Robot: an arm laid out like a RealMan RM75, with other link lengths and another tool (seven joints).
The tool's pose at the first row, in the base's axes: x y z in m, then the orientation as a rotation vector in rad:
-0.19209 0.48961 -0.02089 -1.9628 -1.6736 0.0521
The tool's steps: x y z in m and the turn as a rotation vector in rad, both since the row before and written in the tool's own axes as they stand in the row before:
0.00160 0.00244 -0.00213 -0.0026 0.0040 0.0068
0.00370 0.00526 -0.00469 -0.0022 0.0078 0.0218
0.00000 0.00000 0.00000 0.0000 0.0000 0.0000
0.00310 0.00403 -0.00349 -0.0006 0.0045 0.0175
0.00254 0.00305 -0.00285 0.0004 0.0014 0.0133
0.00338 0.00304 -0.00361 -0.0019 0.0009 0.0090
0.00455 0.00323 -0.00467 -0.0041 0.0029 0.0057
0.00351 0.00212 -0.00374 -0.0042 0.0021 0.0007
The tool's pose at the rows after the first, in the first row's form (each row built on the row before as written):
-0.18874 0.49010 -0.01963 -1.9693 -1.6653 0.0485
-0.18142 0.49130 -0.01675 -1.9869 -1.6397 0.0471
-0.18142 0.49130 -0.01675 -1.9869 -1.6397 0.0471
-0.17575 0.49238 -0.01458 -2.0005 -1.6198 0.0487
-0.17131 0.49322 -0.01273 -2.0107 -1.6056 0.0526
-0.16634 0.49448 -0.01000 -2.0192 -1.5967 0.0536
-0.16046 0.49632 -0.00612 -2.0261 -1.5906 0.0496
-0.15620 0.49771 -0.00284 -2.0293 -1.5900 0.0444

